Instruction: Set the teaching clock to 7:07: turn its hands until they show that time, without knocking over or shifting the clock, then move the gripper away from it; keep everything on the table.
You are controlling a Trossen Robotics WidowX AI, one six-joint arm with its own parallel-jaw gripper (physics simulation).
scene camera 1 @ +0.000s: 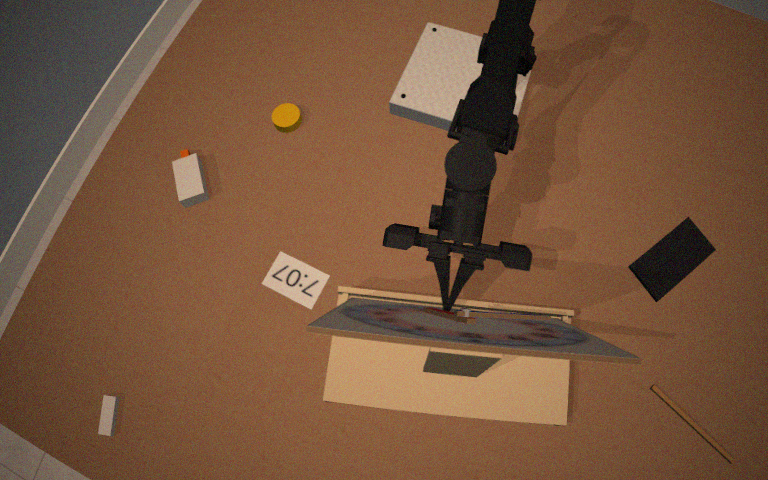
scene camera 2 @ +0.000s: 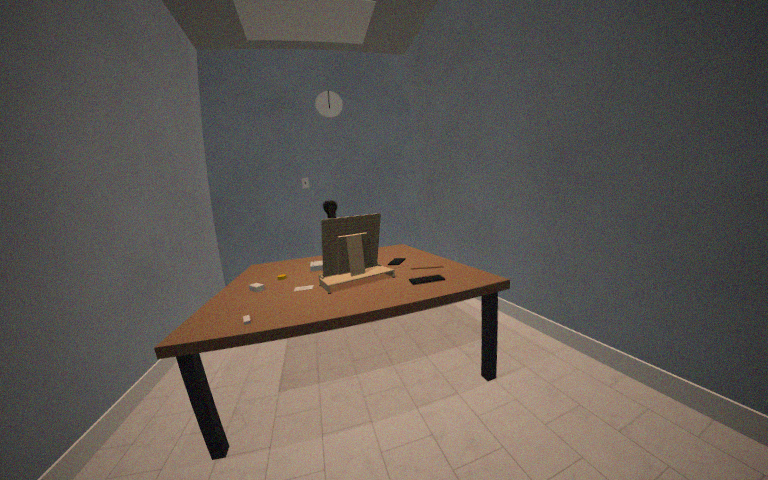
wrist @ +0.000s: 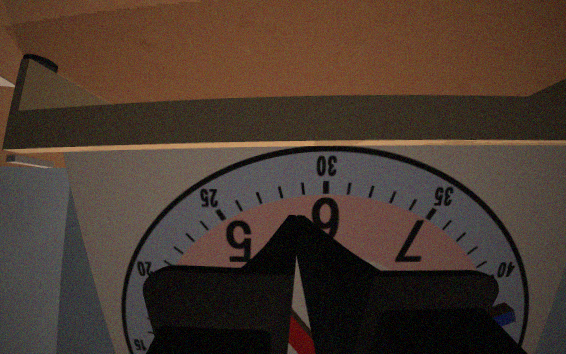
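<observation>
Through scene camera 1 I see a yellow disc [scene camera 1: 286,117] and a white box with orange cap [scene camera 1: 191,186], both resting on the table, and with them my gripper [scene camera 1: 446,311] and a teaching clock [scene camera 1: 383,321]. Scene camera 2 gives me the teaching clock [scene camera 2: 330,228] as well. In the wrist view there are the teaching clock [wrist: 487,208] and my gripper [wrist: 295,222]; the yellow disc is out of frame in the wrist view, and the white box with orange cap is out of frame in the wrist view too.
</observation>
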